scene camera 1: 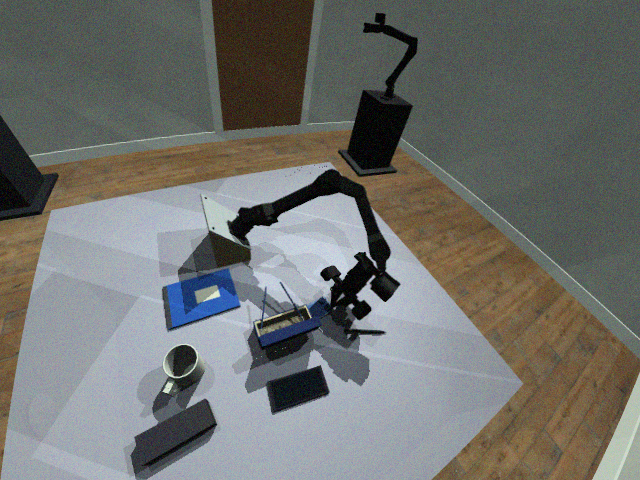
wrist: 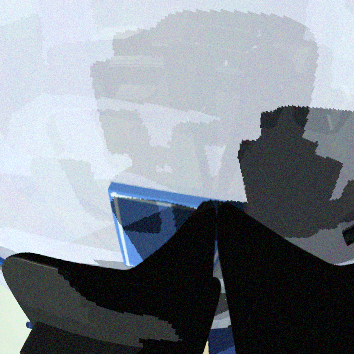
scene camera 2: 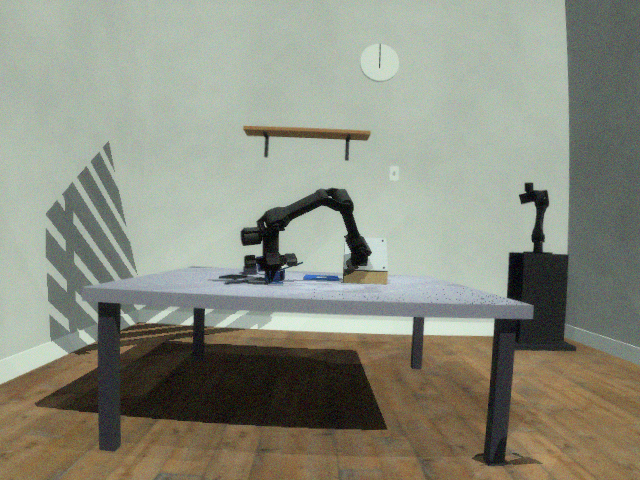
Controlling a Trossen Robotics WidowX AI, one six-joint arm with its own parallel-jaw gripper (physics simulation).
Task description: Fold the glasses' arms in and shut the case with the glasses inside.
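Seen in the pictures: gripper, between the fingertips: (scene camera 1: 331, 306) (wrist: 213, 211) (scene camera 2: 270, 281); arm's base, origin of its link: (scene camera 1: 235, 230) (scene camera 2: 359, 259).
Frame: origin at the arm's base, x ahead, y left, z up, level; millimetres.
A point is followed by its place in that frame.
The open case (scene camera 1: 289, 333) @(y 61, x 392, z -2 mm) (scene camera 2: 277, 275) @(y 150, x 312, z -72 mm) (wrist: 221, 341) @(y 151, x 373, z -47 mm) is dark blue with a cream lining and stands on the table. The glasses are in it; one blue arm (scene camera 1: 264, 304) and the other arm (scene camera 1: 290, 298) stick up out of it, apart. A blue flap (scene camera 1: 320, 306) @(y 200, x 311, z -91 mm) (wrist: 140, 225) @(y 206, x 297, z -91 mm) is at the case's end beside the gripper. My gripper (scene camera 1: 333, 307) @(y 234, x 324, z -90 mm) (scene camera 2: 269, 281) @(y 234, x 324, z -90 mm) (wrist: 213, 211) @(y 234, x 324, z -90 mm) is shut, its tips together over the flap, which shows on both sides behind them in the wrist view. No part of the flap is seen pinched. The fingers hide much of the case there.
A blue book (scene camera 1: 227, 299) @(y -72, x 199, z -89 mm) lies behind the case, left of it. A mug (scene camera 1: 183, 364) @(y -217, x 355, z -88 mm), a dark long box (scene camera 1: 173, 431) @(y -248, x 505, z -61 mm) and a black phone (scene camera 1: 298, 389) @(y 48, x 514, z -88 mm) are nearer the front. A dark pen (scene camera 1: 369, 331) @(y 312, x 442, z -89 mm) lies right of the gripper on the table (scene camera 2: 310, 305) @(y 664, x 137, z -114 mm).
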